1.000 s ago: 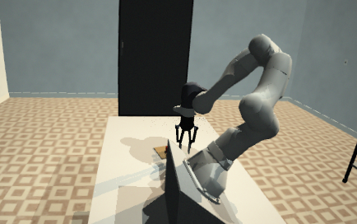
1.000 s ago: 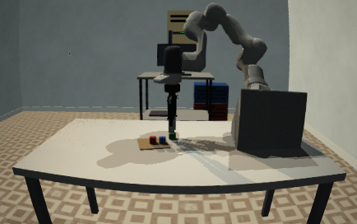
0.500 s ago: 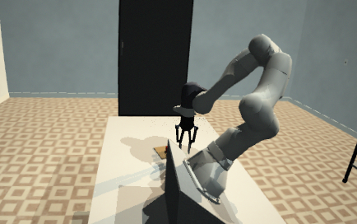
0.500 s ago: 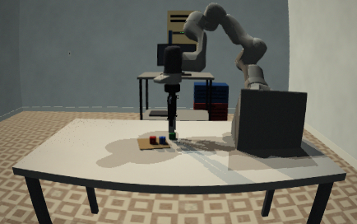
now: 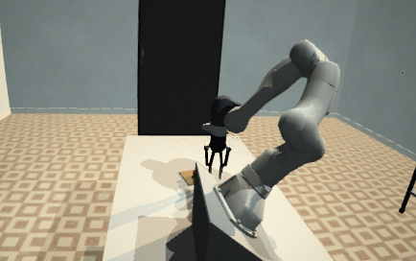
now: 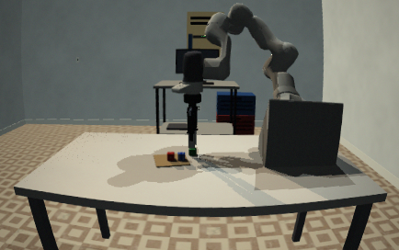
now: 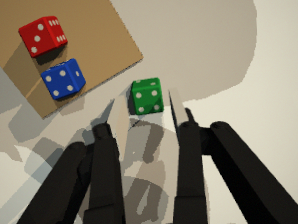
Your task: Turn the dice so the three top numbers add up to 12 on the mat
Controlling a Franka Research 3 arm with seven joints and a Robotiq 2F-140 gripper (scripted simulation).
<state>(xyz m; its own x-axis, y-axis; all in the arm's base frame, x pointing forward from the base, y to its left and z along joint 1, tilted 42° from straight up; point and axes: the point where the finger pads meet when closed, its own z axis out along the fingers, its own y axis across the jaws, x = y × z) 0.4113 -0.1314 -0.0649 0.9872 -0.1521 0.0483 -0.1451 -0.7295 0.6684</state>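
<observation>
Right now my hand is 6 cm above the green die. Round my hand: blue die 4 cm ahead, 8 cm to the left, 5 cm below; then red die 9 cm ahead, 8 cm to the left, 5 cm below; then tan mat 9 cm ahead, 8 cm to the left, 7 cm below.
</observation>
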